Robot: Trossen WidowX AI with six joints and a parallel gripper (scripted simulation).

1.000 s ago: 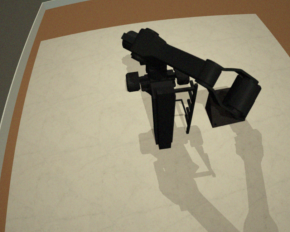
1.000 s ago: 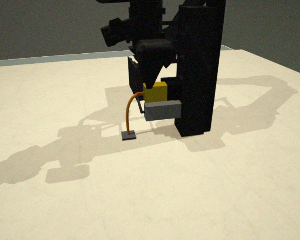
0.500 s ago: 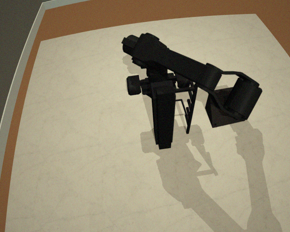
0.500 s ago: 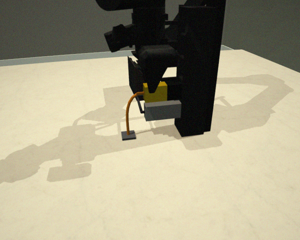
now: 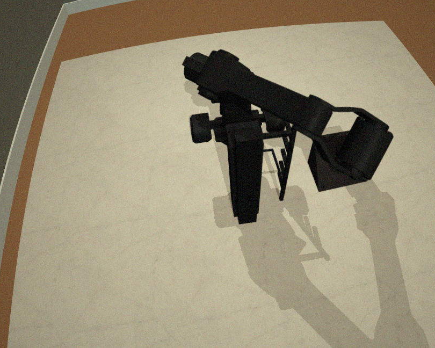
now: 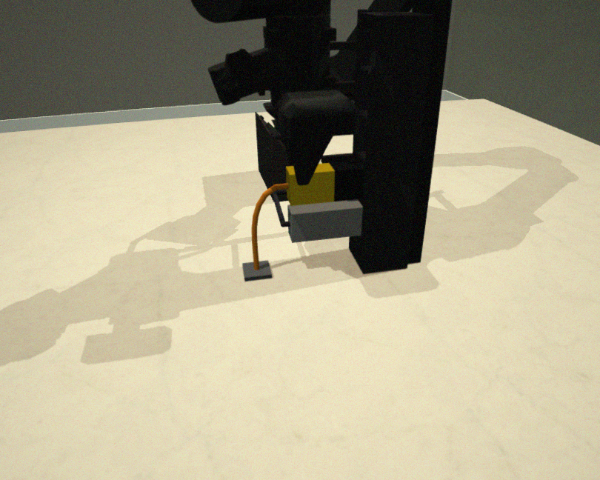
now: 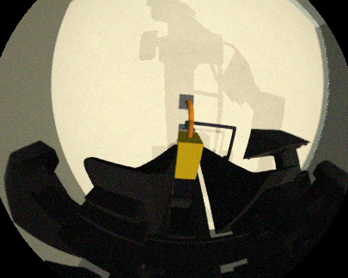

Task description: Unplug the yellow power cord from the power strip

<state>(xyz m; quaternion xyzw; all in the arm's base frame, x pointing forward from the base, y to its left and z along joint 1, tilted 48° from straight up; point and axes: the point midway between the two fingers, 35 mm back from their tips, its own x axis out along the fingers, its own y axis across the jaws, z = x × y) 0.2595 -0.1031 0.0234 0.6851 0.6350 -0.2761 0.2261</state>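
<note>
Now: the grey anchor block 10 cm below my gripper tip and 5 cm to the right of it. The rest, counted from my gripper tip: yellow plug: 3 cm to the left.
</note>
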